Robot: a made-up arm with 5 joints. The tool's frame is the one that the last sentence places.
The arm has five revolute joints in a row. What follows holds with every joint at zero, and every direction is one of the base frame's. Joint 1 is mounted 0.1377 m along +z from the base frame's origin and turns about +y. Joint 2 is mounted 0.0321 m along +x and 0.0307 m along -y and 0.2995 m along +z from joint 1 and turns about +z. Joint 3 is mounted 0.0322 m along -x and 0.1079 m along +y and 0.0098 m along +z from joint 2 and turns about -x. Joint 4 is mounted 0.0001 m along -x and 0.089 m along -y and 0.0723 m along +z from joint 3 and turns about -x. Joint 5 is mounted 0.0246 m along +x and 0.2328 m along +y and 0.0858 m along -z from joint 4 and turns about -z. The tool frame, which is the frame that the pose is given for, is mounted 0.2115 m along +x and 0.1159 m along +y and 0.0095 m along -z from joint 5; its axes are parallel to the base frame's.
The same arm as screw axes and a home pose.
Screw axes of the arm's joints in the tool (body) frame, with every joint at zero. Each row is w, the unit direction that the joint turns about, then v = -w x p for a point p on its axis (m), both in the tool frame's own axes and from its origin. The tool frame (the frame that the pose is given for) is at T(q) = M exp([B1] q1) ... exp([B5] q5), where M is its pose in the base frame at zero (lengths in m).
B1 = (0, 1, 0, 0.2863, 0, -0.2359)
B2 = (0, 0, 1, -0.3676, 0.2038, 0)
B3 = (-1, 0, 0, 0, -0.023, -0.2597)
B4 = (-1, 0, 0, 0, -0.0953, -0.3487)
B5 = (0, 0, -1, 0.1159, -0.2115, 0)
M =
1 0 0 0.2359
0 1 0 0.3369
0 0 1 0.424
0 0 0 1

